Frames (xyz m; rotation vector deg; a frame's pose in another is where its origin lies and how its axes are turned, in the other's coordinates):
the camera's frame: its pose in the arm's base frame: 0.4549 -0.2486 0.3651 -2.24 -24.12 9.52
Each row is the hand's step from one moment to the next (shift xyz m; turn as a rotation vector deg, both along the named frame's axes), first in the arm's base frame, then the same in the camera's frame.
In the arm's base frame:
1: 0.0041 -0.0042 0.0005 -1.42 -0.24 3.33
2: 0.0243 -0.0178 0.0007 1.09 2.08 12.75
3: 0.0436 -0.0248 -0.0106 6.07 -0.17 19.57
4: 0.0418 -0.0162 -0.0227 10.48 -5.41 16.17
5: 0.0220 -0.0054 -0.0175 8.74 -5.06 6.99
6: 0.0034 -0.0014 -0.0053 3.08 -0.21 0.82
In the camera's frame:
1: 0.0032 -0.0048 -0.0012 0.03 -0.26 3.62
2: 0.0191 -0.0213 -0.0094 6.47 0.96 11.19
3: 0.0308 -0.0303 -0.0276 13.33 -2.50 15.36
4: 0.0257 -0.0207 -0.0379 15.04 -8.10 10.44
5: 0.0118 -0.0074 -0.0250 9.83 -6.82 2.78
6: 0.0007 -0.0015 -0.0062 3.07 -0.74 -0.52

